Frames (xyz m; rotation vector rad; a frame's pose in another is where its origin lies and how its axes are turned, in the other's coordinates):
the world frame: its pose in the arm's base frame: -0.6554 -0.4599 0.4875 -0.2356 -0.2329 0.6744
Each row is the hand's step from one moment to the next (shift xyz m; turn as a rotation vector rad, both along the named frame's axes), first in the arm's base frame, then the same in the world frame.
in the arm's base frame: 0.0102 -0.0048 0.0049 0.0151 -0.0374 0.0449
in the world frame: 0.0053 -0.0110 0.0010 -0.0064 -0.0501 0.0330
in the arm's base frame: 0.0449 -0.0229 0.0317 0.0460 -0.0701 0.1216
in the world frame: 0.0237 -0.0528 0.0140 0.0066 -0.1152 0.0923
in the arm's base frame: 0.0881 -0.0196 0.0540 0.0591 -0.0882 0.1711
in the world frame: 0.0615 -0.0821 0.0231 0.0116 -0.1508 0.1329
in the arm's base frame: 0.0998 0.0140 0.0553 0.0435 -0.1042 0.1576
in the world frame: 0.0920 -0.0639 0.0257 -0.0122 -0.1499 0.1224
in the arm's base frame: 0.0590 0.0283 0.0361 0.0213 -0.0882 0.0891
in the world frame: 0.0677 -0.0236 0.0212 -0.0281 -0.1050 0.0660
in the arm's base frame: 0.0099 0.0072 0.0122 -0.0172 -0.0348 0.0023
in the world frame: 0.0138 -0.0039 0.0097 -0.0349 -0.0169 0.0023
